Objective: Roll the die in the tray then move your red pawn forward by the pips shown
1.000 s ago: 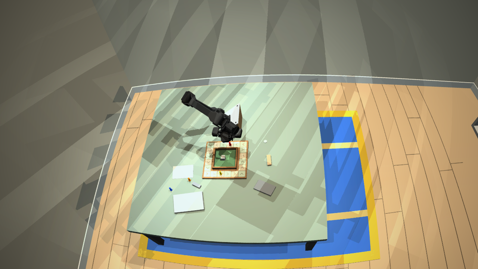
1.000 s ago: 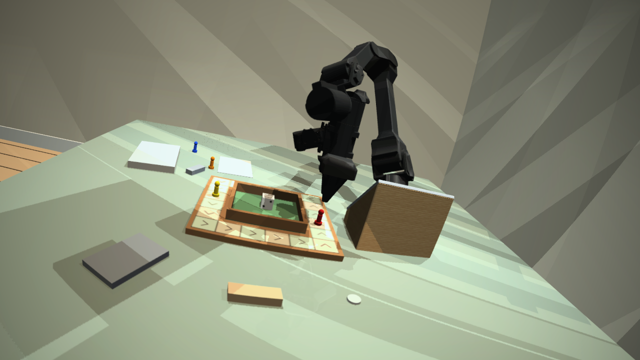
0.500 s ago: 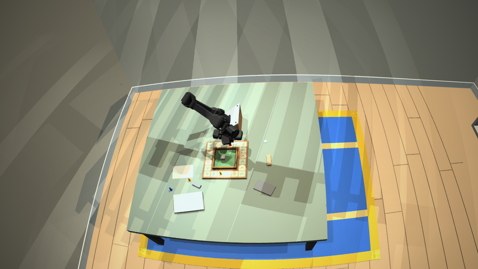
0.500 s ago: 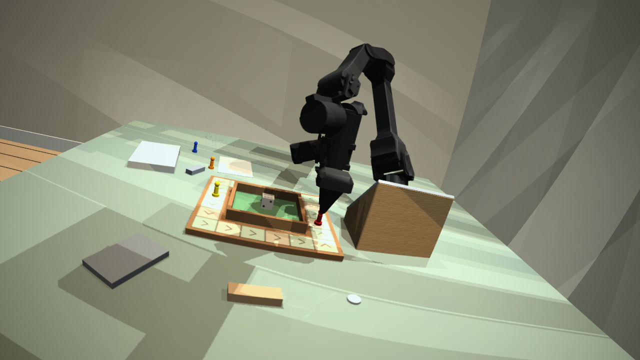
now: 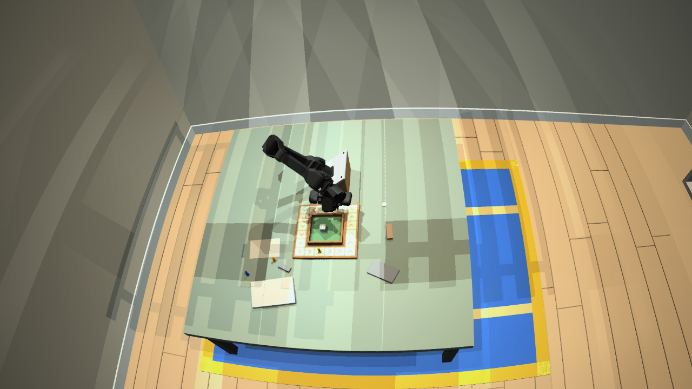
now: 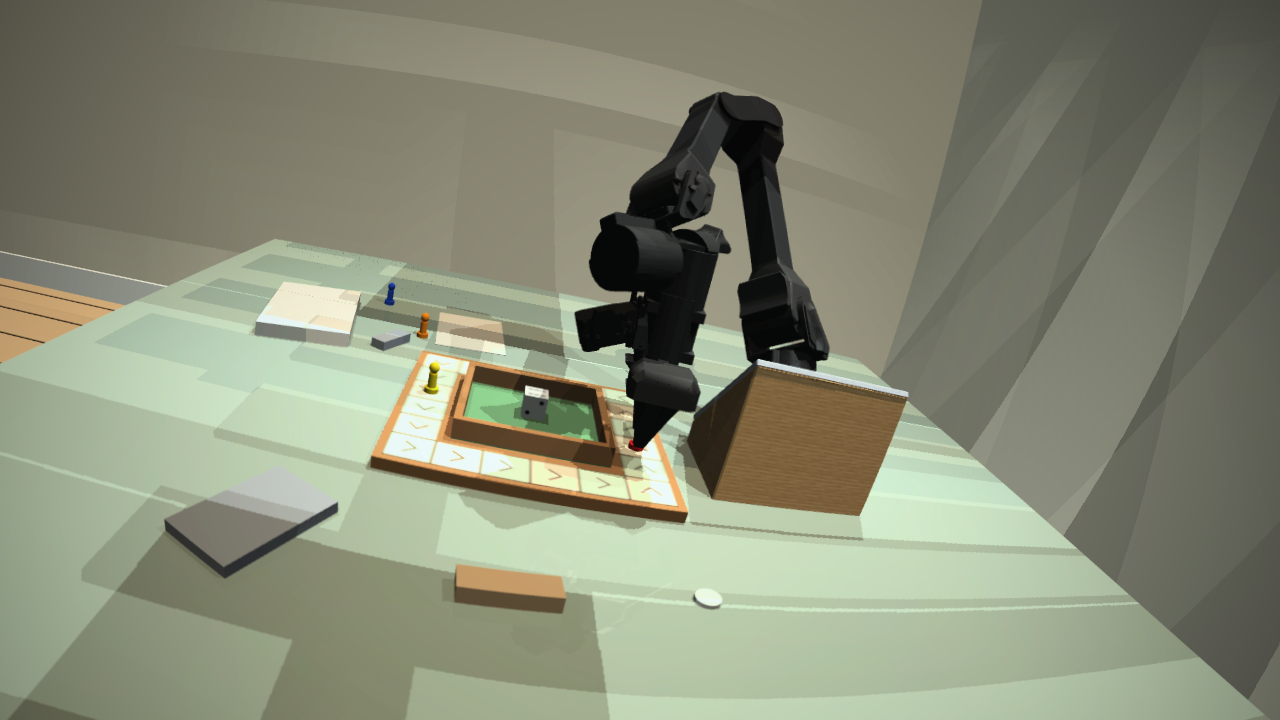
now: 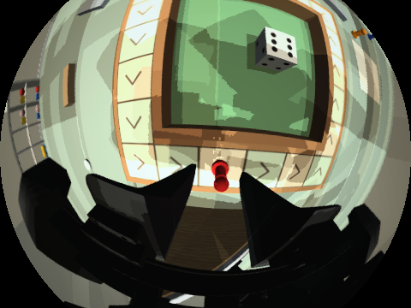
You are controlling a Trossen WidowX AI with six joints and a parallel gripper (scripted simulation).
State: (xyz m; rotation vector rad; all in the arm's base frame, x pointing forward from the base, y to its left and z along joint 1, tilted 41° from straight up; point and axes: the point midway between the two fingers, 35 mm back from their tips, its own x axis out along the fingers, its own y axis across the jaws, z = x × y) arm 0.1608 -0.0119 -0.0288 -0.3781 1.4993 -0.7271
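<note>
Right now my gripper tip is 100 mm short of the die and 50 mm to the left of it. Also, from my gripper tip: yellow pawn 220 mm ahead, 70 mm to the right; then green tray 110 mm ahead, 40 mm to the right, 20 mm below; then red pawn right at my gripper tip.
</note>
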